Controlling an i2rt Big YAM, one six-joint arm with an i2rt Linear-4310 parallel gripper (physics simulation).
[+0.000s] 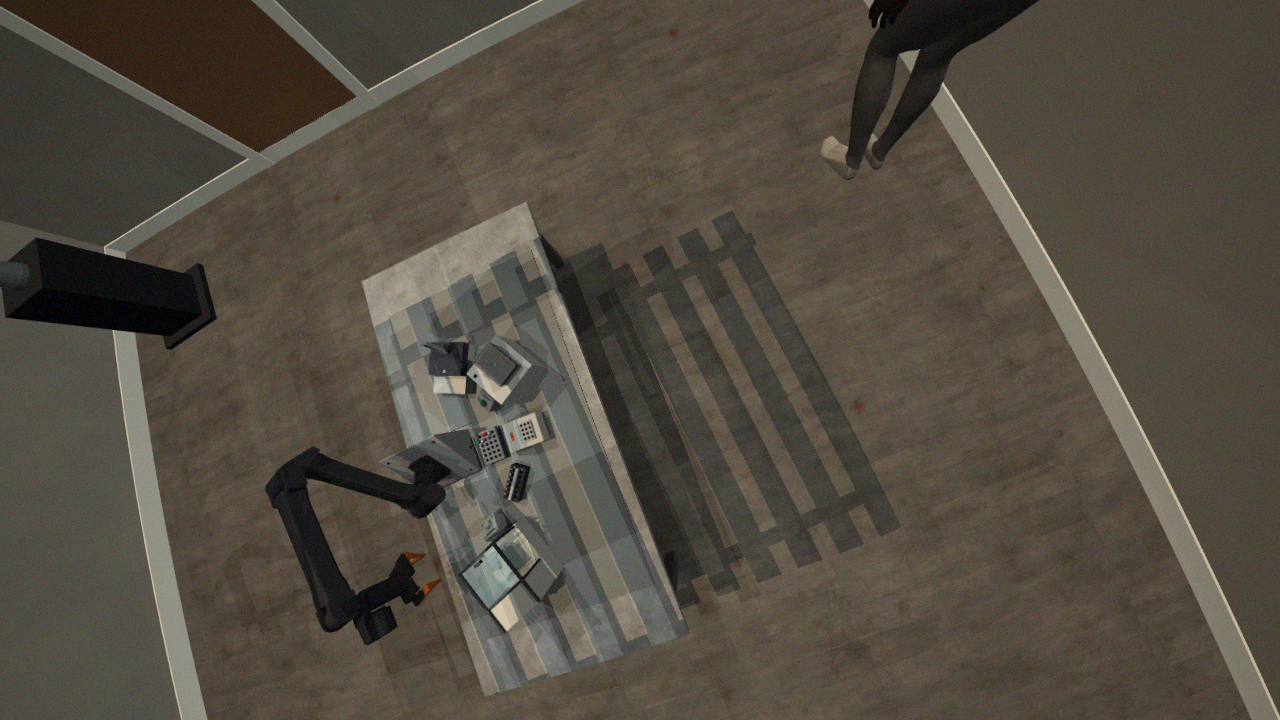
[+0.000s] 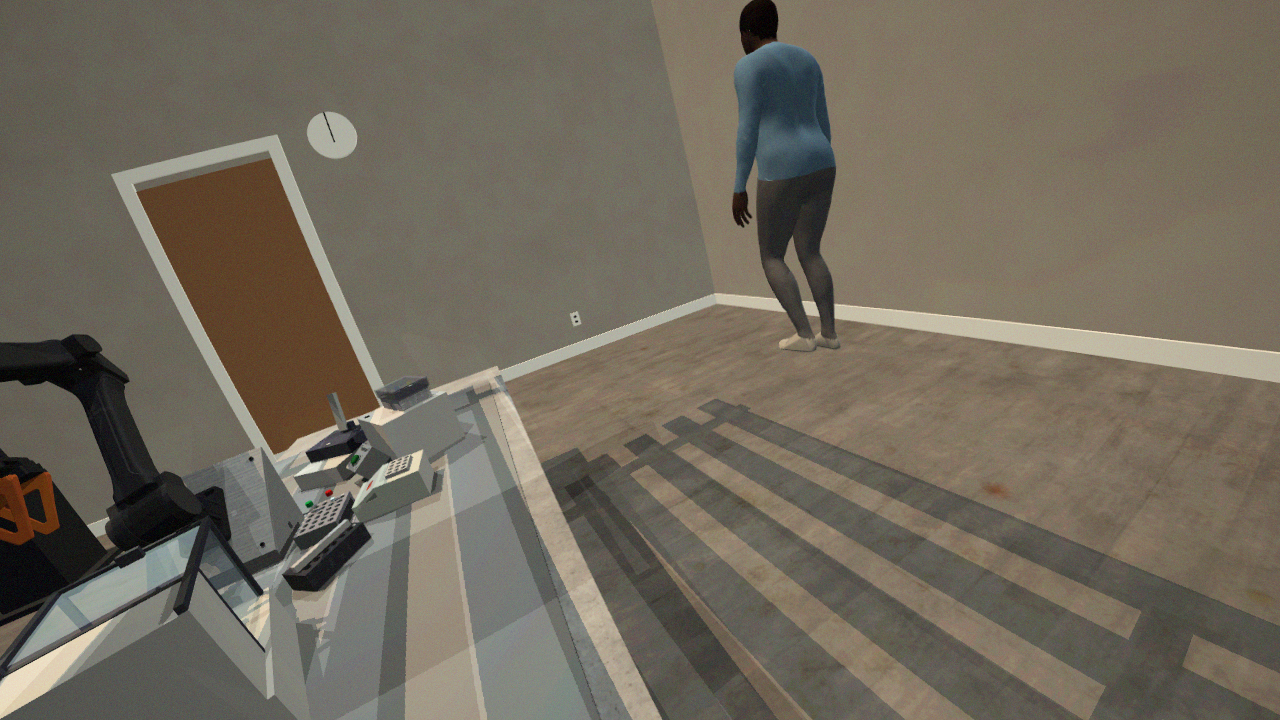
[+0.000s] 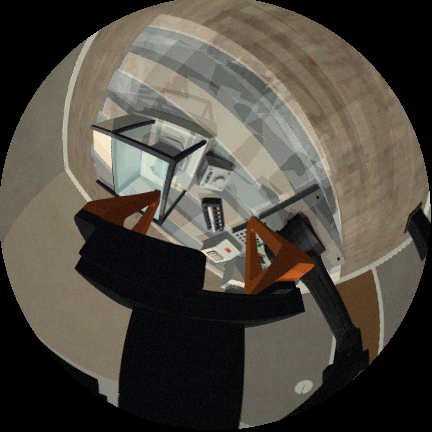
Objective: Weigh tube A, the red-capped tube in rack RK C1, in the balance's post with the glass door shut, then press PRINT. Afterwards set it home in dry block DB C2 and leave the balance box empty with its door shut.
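Places are measured from the arm's base along level axes (x right, y ahead, z up), in millimetres.
Pixels of known places: gripper, fingertip midpoint: (image 1: 432, 567) (image 2: 41, 536) (image 3: 205, 207); arm's base, origin of the base link: (image 1: 430, 467) (image 3: 302, 239).
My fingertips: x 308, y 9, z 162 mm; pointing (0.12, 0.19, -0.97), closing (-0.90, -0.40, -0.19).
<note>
For each thing: its middle in the pictures, then the offset to it from my fingertips. "pt": a spot on its surface instead.
- rack, body centre: (image 2: 326, 518) (image 3: 249, 236) (image 1: 491, 445) dx -285, dy +193, dz -253 mm
- red cap, body centre: (image 2: 329, 493) (image 1: 485, 434) dx -331, dy +208, dz -218 mm
- green cap, body centre: (image 2: 313, 511) (image 3: 259, 241) dx -316, dy +168, dz -237 mm
- dry block, body centre: (image 2: 392, 482) (image 1: 524, 432) (image 3: 220, 249) dx -268, dy +345, dz -233 mm
- balance, body centre: (image 2: 174, 641) (image 3: 162, 162) (image 1: 505, 561) dx +112, dy +121, dz -157 mm
- black slotted holder, body centre: (image 2: 327, 552) (image 3: 213, 215) (image 1: 516, 482) dx -114, dy +227, dz -244 mm
- dial box, surface spot: (image 3: 216, 175) pt dx -11, dy +74, dz -199 mm
- large grey device, body centre: (image 2: 392, 426) (image 1: 497, 379) (image 3: 244, 279) dx -484, dy +363, dz -173 mm
- dark open-lidded device, surface spot: (image 2: 338, 443) pt dx -590, dy +204, dz -188 mm
The rack (image 1: 492, 446) (image 2: 322, 522) (image 3: 240, 235) is a grey grid block near the arm's base. A red cap (image 1: 484, 434) (image 2: 328, 492) and a green cap (image 2: 309, 504) (image 3: 260, 246) stand at it; their exact holes are too small to tell. The dry block (image 1: 529, 431) (image 2: 407, 483) (image 3: 217, 253), pale with a red display, is beside the rack. The balance (image 1: 490, 575) (image 2: 193, 582) (image 3: 172, 160) is a glass box with black edges; I cannot tell its door's state or see the post clearly. My gripper (image 1: 432, 569) (image 2: 26, 508) (image 3: 205, 207) is open and empty, beyond the table edge by the balance.
A black slotted holder (image 1: 516, 481) (image 2: 327, 555) (image 3: 213, 214) lies between rack and balance. A dial box (image 1: 493, 523) (image 3: 216, 175) stands by the balance. A large grey device (image 1: 505, 368) (image 2: 420, 425) and a dark open-lidded device (image 1: 445, 360) (image 2: 338, 443) are at the table's far part. A person (image 2: 783, 116) stands away.
</note>
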